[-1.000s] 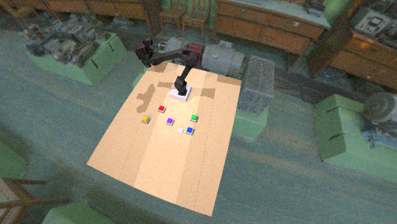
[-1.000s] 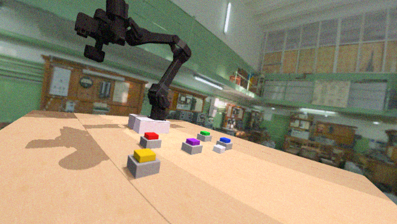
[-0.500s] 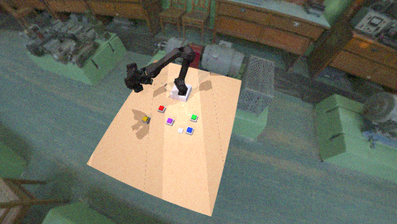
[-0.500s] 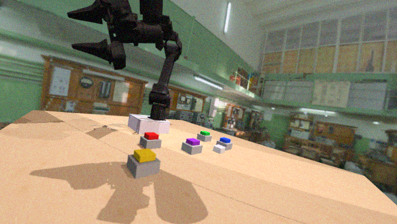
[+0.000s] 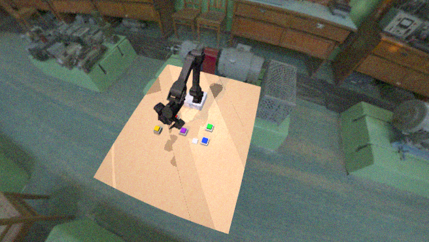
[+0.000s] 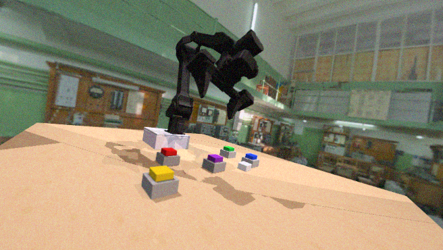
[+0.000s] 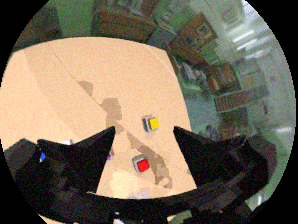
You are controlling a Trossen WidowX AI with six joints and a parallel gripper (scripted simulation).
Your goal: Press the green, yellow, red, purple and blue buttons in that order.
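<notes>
Now: the green button 250 mm to the left of my gripper tip, 130 mm below it and 110 mm behind it. The rest, counted from my gripper tip: yellow button 130 mm below, 100 mm to the right, 20 mm behind; purple button 130 mm below, 90 mm to the left, 40 mm behind; red button 130 mm below, 130 mm behind, 10 mm to the right.
</notes>
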